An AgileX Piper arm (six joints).
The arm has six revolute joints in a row. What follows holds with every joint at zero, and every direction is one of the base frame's. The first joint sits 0.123 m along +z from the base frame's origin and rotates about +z. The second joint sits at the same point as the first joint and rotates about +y. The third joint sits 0.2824 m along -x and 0.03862 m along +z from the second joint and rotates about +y. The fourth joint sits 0.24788 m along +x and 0.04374 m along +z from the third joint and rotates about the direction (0.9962, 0, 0.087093). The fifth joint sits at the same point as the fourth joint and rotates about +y. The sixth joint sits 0.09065 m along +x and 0.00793 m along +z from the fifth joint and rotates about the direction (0.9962, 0, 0.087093). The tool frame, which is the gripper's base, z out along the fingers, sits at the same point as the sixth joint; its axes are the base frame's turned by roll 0, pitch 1.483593 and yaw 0 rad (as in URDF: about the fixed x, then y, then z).
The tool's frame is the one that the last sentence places.
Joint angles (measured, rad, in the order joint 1, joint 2, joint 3, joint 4, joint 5, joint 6), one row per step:
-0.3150 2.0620 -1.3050 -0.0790 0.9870 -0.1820
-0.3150 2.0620 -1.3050 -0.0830 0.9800 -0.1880
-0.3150 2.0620 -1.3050 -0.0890 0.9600 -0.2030
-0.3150 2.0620 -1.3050 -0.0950 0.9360 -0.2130
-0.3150 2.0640 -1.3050 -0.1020 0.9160 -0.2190
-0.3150 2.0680 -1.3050 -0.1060 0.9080 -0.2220
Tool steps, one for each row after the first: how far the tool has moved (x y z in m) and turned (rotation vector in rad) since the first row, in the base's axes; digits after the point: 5 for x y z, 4 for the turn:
0.00053 -0.00046 -0.00003 -0.0042 -0.0055 0.0089
0.00217 -0.00137 -0.00013 -0.0126 -0.0227 0.0289
0.00416 -0.00236 -0.00021 -0.0226 -0.0437 0.0443
0.00580 -0.00332 -0.00097 -0.0320 -0.0590 0.0562
0.00643 -0.00378 -0.00247 -0.0355 -0.0617 0.0624

